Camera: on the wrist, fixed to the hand. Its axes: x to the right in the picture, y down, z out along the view.
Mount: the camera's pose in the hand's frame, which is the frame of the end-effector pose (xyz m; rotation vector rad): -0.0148 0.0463 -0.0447 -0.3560 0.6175 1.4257
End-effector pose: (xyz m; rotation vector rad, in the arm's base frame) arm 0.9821 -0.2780 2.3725 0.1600 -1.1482 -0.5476
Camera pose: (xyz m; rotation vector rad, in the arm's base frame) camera 1.0331 -0.2379 2.3600 -0.7237 -0.3313 0.5606
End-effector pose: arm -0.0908 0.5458 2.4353 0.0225 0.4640 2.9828
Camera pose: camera -0.0831 0.4867 2.4068 0.4117 0.0872 -1.7297
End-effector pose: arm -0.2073 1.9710 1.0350 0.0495 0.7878 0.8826
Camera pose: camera -0.2725 1.9787 1.0276 0.0167 1.1317 2.4611
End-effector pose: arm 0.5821 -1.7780 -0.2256 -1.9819 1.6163 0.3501
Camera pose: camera 0.5278 -1.7969 -0.1931 0.5979 -2.6877 -0.4525
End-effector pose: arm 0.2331 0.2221 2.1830 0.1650 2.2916 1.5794
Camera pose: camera 0.2265 0.1956 2.2431 -0.9296 -1.2069 -1.6022
